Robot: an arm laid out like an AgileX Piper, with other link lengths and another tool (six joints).
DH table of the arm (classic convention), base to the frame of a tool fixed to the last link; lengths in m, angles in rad. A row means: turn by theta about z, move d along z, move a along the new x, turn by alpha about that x. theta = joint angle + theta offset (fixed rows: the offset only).
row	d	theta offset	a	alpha
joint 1	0.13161	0	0	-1.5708
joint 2	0	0.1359	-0.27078	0
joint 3	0	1.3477	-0.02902	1.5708
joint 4	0.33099	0	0	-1.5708
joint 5	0	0	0	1.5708
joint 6	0.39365	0.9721	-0.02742	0.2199
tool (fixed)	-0.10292	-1.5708	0	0
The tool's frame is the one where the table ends.
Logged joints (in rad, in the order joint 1, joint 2, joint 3, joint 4, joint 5, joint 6), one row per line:
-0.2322 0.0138 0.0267 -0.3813 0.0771 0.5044
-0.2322 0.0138 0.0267 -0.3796 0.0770 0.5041
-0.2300 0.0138 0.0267 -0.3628 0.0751 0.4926
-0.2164 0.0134 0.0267 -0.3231 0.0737 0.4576
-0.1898 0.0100 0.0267 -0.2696 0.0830 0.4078
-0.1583 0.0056 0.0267 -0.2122 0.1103 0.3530
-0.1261 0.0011 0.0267 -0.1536 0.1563 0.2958
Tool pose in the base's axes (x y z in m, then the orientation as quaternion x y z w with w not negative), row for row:
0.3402 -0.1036 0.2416 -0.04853 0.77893 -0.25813 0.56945
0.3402 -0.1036 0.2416 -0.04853 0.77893 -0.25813 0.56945
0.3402 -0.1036 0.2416 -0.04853 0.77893 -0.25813 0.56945
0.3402 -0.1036 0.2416 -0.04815 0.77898 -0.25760 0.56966
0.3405 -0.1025 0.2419 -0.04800 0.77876 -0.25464 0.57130
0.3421 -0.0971 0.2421 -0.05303 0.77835 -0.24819 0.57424
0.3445 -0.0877 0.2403 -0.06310 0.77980 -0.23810 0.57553
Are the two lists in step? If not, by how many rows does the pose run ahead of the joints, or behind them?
The pose runs 2 rows behind the joints: the pose in row i belongs to the joints in row i - 2.
